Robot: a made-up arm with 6 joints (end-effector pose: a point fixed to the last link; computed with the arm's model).
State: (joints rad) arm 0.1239 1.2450 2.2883 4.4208 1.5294 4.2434
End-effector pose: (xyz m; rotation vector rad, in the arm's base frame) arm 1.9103 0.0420 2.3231 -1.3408 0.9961 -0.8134
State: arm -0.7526 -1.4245 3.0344 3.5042 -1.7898 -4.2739
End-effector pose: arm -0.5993 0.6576 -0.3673 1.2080 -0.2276 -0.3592
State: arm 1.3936 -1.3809 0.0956 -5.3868 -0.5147 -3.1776
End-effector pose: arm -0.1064 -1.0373 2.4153 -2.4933 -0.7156 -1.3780
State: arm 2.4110 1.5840 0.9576 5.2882 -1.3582 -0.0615
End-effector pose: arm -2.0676 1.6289 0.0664 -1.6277 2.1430 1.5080
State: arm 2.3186 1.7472 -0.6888 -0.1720 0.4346 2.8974
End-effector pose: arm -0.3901 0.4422 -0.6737 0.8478 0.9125 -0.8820
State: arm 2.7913 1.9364 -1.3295 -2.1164 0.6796 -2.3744
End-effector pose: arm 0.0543 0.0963 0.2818 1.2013 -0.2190 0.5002
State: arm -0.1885 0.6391 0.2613 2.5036 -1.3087 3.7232
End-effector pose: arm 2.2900 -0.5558 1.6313 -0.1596 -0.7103 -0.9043
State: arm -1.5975 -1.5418 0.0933 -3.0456 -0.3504 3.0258
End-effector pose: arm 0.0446 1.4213 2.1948 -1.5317 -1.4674 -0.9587
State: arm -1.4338 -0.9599 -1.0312 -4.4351 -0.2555 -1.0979
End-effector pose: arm 0.0442 -0.6821 1.6084 -0.5688 0.6340 -1.5898
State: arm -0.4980 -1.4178 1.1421 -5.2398 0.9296 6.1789
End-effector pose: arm -1.9819 1.2377 1.4075 1.5410 2.1138 0.7672
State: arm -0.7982 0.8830 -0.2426 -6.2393 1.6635 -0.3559
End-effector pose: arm 1.5040 -1.5303 0.6037 0.1109 -0.6252 -0.6329
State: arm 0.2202 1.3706 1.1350 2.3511 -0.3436 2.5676
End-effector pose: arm 2.8844 0.5958 0.9307 1.3368 -0.0235 -0.0111
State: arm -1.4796 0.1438 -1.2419 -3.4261 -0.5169 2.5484
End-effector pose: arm 0.0648 -1.0180 0.6266 1.2254 0.0969 -1.8071
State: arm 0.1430 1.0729 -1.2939 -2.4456 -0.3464 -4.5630
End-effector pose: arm 0.5027 0.1170 0.1041 0.5251 2.0777 -0.5844
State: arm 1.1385 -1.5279 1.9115 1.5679 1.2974 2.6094
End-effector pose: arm -1.0973 -1.9114 0.1655 -0.2593 -1.8655 2.4081
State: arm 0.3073 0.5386 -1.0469 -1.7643 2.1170 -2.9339
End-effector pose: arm 1.0790 0.1638 0.6536 1.8871 -1.7787 0.3531
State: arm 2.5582 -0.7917 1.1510 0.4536 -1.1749 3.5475
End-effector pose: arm 1.0559 -0.5986 2.8301 -1.4617 -2.0806 -0.7277
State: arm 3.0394 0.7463 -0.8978 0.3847 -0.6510 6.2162
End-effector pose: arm -1.1074 0.1600 0.2280 2.7703 0.3323 -1.2596
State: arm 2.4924 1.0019 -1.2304 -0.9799 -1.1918 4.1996
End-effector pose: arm -0.5627 0.2304 0.2695 -0.4352 0.3792 -1.4996
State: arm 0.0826 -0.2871 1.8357 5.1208 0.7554 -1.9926
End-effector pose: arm -1.0957 -0.2189 2.9736 -0.8607 0.3802 -2.2737
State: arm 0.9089 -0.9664 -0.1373 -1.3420 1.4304 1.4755
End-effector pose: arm 0.0693 -0.2298 2.5911 0.7762 -0.5591 -0.5613
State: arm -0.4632 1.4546 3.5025 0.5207 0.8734 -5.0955
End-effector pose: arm 0.4883 -0.1573 1.9364 1.1156 1.8146 1.7810
